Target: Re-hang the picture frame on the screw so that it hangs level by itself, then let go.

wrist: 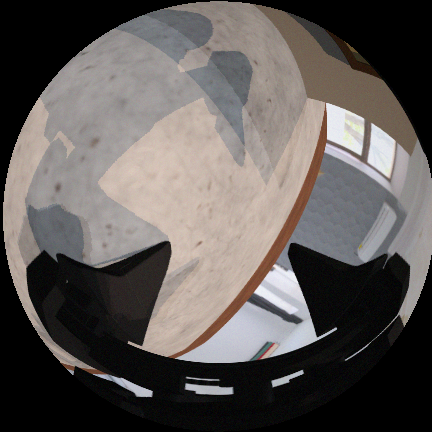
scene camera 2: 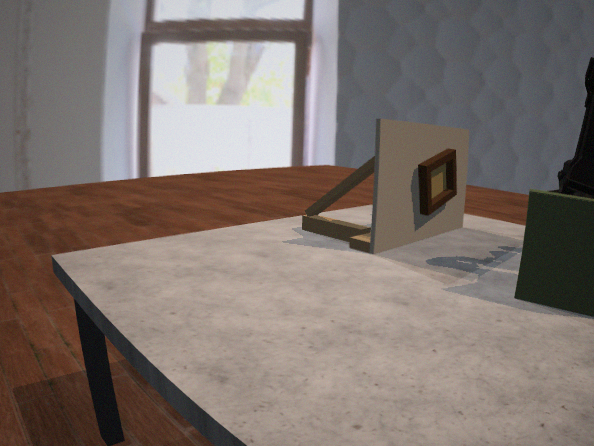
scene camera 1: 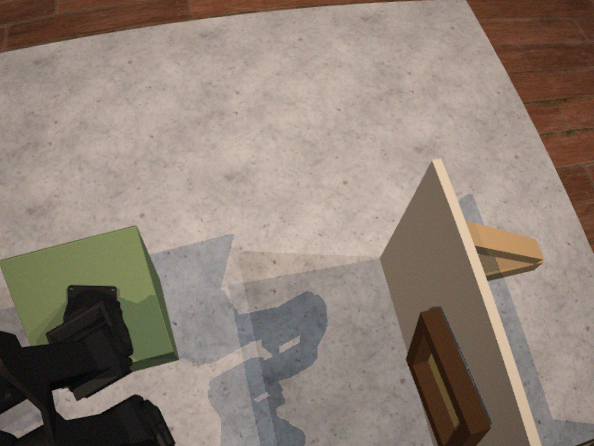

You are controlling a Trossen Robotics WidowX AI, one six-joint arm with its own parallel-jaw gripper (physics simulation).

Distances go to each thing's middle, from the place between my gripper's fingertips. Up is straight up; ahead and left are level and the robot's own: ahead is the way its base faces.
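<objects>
The upright beige board (scene camera 2: 400, 146) stands 310 mm ahead of my hand, 200 mm to the left of it and 120 mm above it. There is a wooden stand (scene camera 1: 501, 253) too, and from my hand that stand is 450 mm ahead, 220 mm to the left and 80 mm above. As for the dark brown picture frame (scene camera 1: 444, 384), my hand is 290 mm short of it, 180 mm to the right of it and 120 mm below it.
</objects>
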